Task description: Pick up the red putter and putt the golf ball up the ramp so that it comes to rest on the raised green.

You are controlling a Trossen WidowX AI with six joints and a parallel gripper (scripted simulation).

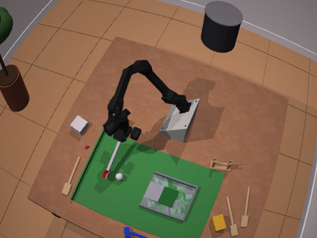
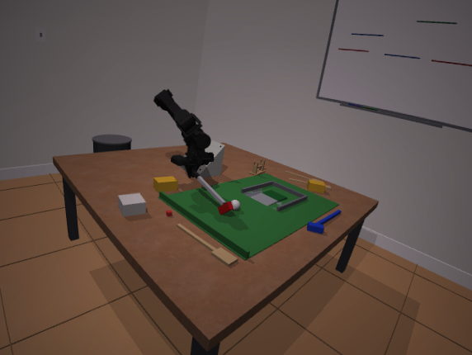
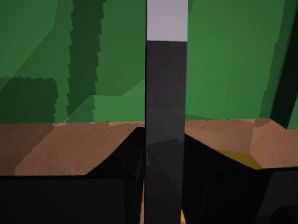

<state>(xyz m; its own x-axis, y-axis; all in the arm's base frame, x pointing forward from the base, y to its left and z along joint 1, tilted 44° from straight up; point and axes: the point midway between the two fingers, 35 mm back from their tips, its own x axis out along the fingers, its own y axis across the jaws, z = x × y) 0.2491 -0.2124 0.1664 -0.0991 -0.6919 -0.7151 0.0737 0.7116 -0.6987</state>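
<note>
The red putter is 120 mm ahead of my gripper tip, 10 mm to the right of it and 10 mm below it. Also, from my gripper tip: white golf ball (210 mm ahead, 50 mm to the left, 50 mm below); small red cube (190 mm to the right, 110 mm ahead, 70 mm below); white block (280 mm to the right, 50 mm below).
</note>
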